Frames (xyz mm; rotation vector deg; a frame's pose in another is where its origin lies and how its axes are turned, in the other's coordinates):
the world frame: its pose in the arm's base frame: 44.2 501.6 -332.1 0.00 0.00 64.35
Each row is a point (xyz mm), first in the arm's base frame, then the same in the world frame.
Working: the arm's base frame: its pose in the world frame: -471.3 -177.3 332.1 0.00 0.00 -64.35

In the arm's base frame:
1: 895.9 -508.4 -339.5
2: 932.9 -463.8 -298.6
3: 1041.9 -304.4 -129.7
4: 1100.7 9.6 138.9
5: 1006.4 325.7 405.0
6: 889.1 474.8 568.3
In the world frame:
1: -541.8 -1205.0 -7.4
2: -485.6 -1219.0 33.5
3: -294.7 -1248.3 202.4
4: 13.8 -1165.4 471.0
5: 257.9 -943.5 737.1
6: 341.6 -773.2 900.4

